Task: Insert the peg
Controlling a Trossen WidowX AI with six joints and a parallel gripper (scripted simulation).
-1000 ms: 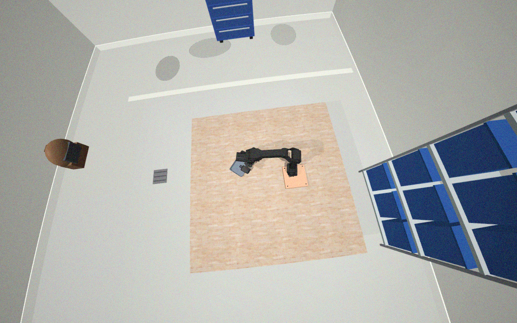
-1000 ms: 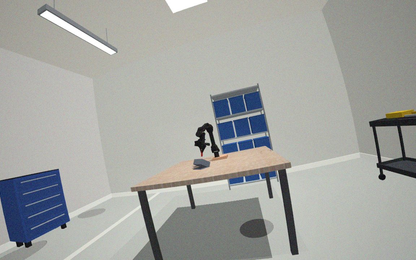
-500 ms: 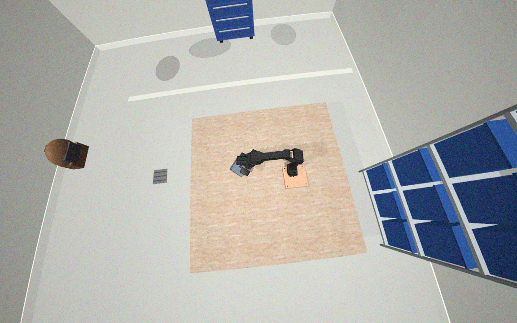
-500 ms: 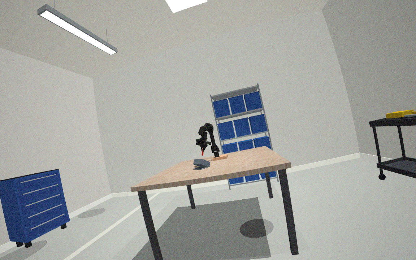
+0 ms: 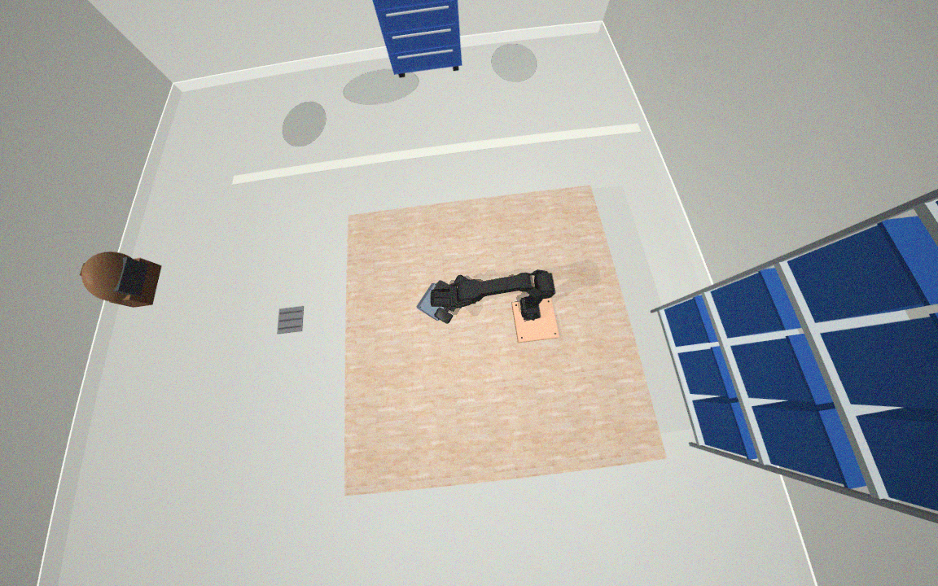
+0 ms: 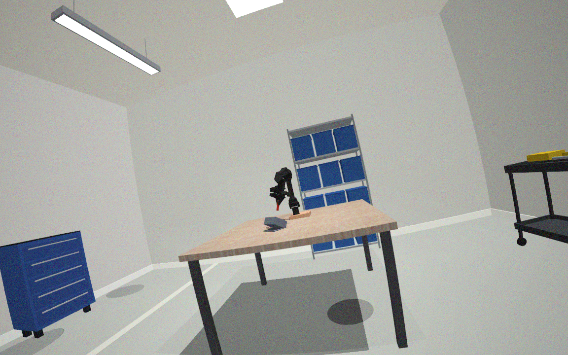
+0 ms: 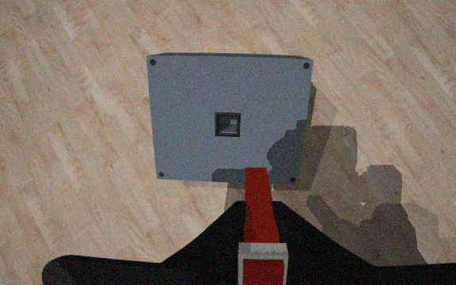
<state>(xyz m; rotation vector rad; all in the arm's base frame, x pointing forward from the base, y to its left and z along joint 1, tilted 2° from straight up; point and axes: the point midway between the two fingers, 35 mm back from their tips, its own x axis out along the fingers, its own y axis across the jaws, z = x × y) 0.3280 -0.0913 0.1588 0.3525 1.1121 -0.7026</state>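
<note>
The sloped panel lies 12 cm below my gripper tip, 7 cm ahead of it and 4 cm to the right of it. From my gripper tip the other things lie so: red square peg (1 cm to the left, 1 cm behind, 1 cm above).
</note>
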